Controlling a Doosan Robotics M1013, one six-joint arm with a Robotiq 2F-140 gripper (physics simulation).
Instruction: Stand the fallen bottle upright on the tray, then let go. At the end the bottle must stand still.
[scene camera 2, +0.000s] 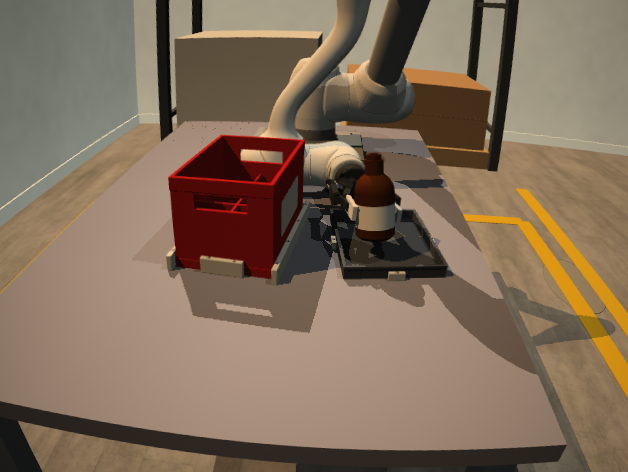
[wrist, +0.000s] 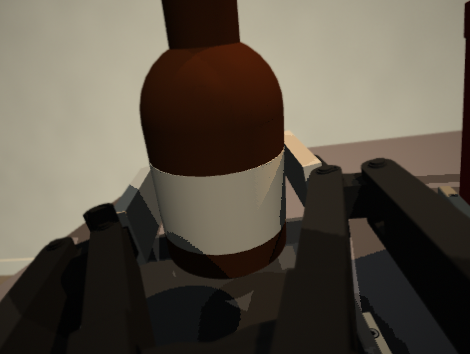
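Where they show: gripper, fingertip midpoint: (scene camera 2: 377, 215) (wrist: 220, 169); arm's base, link origin: (scene camera 2: 310, 142).
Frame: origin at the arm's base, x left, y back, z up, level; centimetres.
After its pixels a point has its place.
The brown bottle (scene camera 2: 374, 192) @[y -73.7, x 9.1, z 12.5 cm] (wrist: 215, 110) @[y -66.7, x 9.1, z 11.6 cm] with a pale label stands upright in my grip, neck up, over the dark tray (scene camera 2: 365, 273) @[y -79.1, x 7.9, z -0.6 cm] (wrist: 265, 295) @[y -71.8, x 8.5, z -1.3 cm]. My gripper (scene camera 2: 375, 211) @[y -72.5, x 10.2, z 7.6 cm] (wrist: 220, 169) @[y -72.5, x 10.2, z 7.6 cm] is shut on the bottle, one pale pad on each side at the label. In the scene view the bottle's base is inside the tray's outline and looks a little above its floor, with a dark shadow below it. In the wrist view the base is also apart from a dark shadow on the tray. The far side of the bottle is hidden.
A red crate (scene camera 2: 223, 228) @[y -77.7, x -16.8, z 7.0 cm] stands left of the tray in the scene view, held by pale corner blocks (scene camera 2: 221, 266) @[y -78.7, x -17.4, z 0.1 cm]. A small pale block (scene camera 2: 396, 276) @[y -79.8, x 13.4, z -0.8 cm] sits at the tray's front edge. Large boxes (scene camera 2: 243, 81) (scene camera 2: 446, 109) stand behind the table (scene camera 2: 284, 375) @[y -104.4, x -5.8, z -1.8 cm].
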